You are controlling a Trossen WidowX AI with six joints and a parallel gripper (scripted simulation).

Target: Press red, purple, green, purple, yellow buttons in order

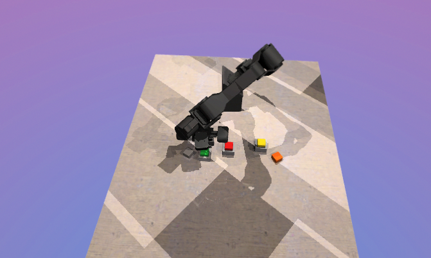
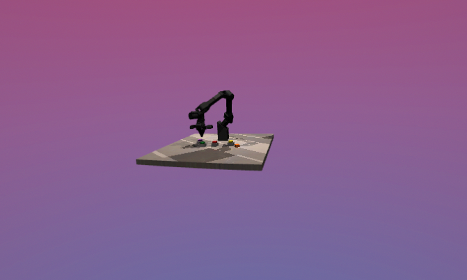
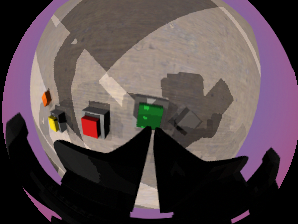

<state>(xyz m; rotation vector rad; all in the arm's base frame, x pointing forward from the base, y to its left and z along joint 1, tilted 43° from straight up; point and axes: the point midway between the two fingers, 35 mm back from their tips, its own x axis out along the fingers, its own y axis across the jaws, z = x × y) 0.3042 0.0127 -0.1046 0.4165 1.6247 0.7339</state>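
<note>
The green button is 50 mm below my gripper tip. The rest, counted from my gripper tip: red button (50 mm behind, 90 mm to the left, 50 mm below); then grey block (70 mm to the right, 70 mm below); then yellow button (100 mm behind, 220 mm to the left, 50 mm below).
</note>
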